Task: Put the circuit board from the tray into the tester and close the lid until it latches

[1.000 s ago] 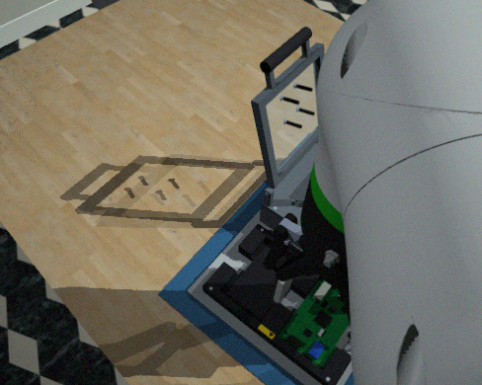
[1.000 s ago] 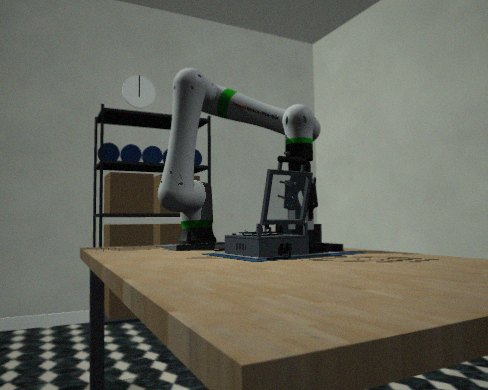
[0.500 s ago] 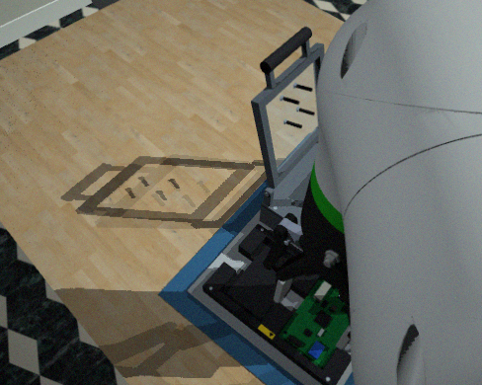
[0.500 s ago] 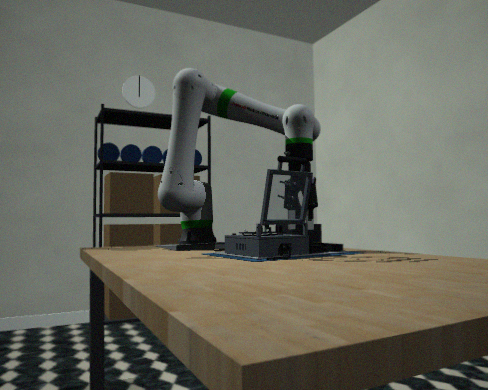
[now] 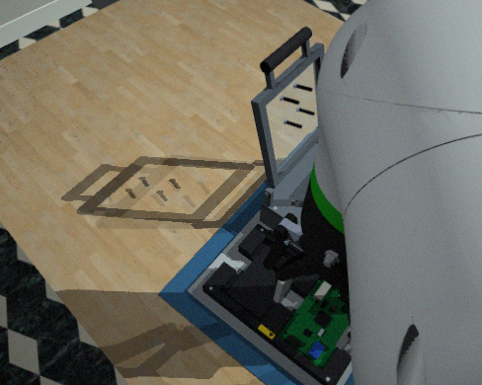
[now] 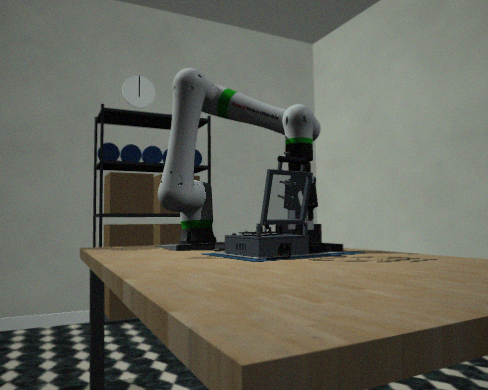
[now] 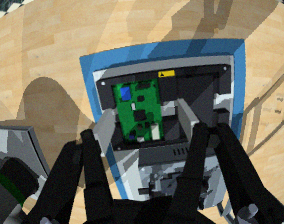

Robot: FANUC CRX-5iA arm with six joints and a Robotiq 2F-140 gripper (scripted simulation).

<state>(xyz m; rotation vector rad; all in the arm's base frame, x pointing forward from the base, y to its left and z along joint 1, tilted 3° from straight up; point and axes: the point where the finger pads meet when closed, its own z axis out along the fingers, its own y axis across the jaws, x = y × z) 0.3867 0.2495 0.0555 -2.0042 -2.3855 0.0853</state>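
My gripper is now 8 cm above the green circuit board, 2 cm to the left of it and 1 cm past it. The rest, counted from my hand: tester lid (20 cm ahead, 16 cm to the right, 9 cm above); tester (14 cm to the right, 11 cm ahead, 2 cm above).
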